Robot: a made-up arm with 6 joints.
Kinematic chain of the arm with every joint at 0, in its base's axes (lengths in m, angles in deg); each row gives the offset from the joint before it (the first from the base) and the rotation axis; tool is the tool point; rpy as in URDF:
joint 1: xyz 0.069 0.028 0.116 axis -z
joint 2: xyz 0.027 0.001 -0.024 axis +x
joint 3: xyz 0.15 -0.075 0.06 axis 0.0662 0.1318 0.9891
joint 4: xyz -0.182 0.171 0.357 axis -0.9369 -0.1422 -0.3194
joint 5: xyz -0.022 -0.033 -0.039 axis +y
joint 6: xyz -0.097 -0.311 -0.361 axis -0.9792 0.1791 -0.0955
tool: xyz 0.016 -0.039 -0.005 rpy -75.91 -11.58 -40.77
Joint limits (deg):
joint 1: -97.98..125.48
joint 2: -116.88..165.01
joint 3: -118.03..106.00
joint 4: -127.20..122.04
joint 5: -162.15..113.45
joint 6: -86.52..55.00
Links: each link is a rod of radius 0.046 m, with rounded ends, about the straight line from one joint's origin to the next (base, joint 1, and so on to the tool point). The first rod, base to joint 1, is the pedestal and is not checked.
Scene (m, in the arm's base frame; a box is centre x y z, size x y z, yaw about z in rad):
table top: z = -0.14
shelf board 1: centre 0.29 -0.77 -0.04 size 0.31 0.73 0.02 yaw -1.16
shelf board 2: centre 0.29 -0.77 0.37 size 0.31 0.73 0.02 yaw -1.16
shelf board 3: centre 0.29 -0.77 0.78 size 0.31 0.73 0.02 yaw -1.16
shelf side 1: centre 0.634 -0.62 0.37 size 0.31 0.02 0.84 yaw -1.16
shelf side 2: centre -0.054 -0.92 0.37 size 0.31 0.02 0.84 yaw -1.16
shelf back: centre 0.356 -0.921 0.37 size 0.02 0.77 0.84 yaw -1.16
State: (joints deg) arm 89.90 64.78 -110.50 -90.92 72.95 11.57
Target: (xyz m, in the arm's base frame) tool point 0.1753 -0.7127 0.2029
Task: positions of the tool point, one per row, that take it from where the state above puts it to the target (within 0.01 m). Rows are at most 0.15 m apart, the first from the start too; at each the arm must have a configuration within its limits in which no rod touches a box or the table.
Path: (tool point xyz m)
1: 0.3121 -0.4913 0.2844
2: 0.2617 -0.6101 0.2365
3: 0.1752 -0.7127 0.2029

